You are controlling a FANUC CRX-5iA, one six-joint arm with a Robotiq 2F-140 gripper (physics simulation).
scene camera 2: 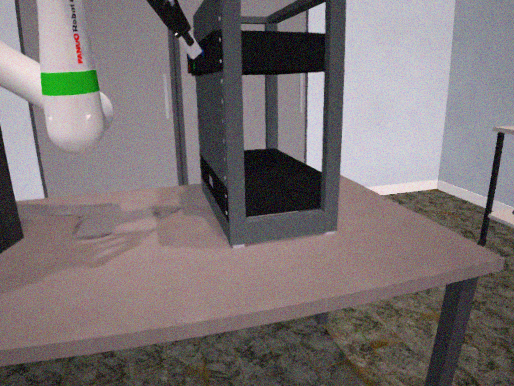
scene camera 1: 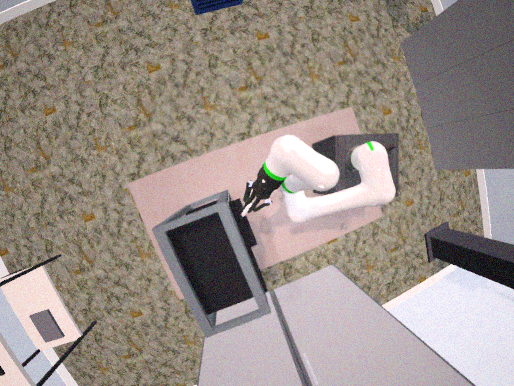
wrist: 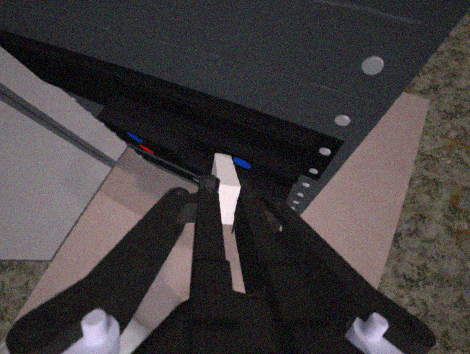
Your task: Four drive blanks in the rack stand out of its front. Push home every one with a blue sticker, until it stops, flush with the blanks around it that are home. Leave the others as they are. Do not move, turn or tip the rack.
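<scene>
The grey rack (scene camera 1: 240,260) (scene camera 2: 233,125) (wrist: 225,50) stands upright on the table. Black blanks jut from its front near the top. In the wrist view, a blue sticker (wrist: 134,137) and a red sticker (wrist: 146,149) mark blanks at the left, and another blue sticker (wrist: 242,162) is just right of my fingertips. In scene camera 2, a red mark (scene camera 2: 189,67) and a green mark (scene camera 2: 194,64) show low on the jutting fronts. My gripper (scene camera 1: 244,212) (scene camera 2: 196,50) (wrist: 220,168) is shut and empty, its white tip at the right blue-stickered blank's front; contact is hard to tell.
The pinkish table (scene camera 1: 200,190) (scene camera 2: 300,280) (wrist: 395,165) carries the rack and the arm's dark base (scene camera 1: 345,150). A grey cabinet (scene camera 1: 340,320) is beyond one side of the rack. More black blanks (scene camera 2: 215,185) sit low in the rack's front.
</scene>
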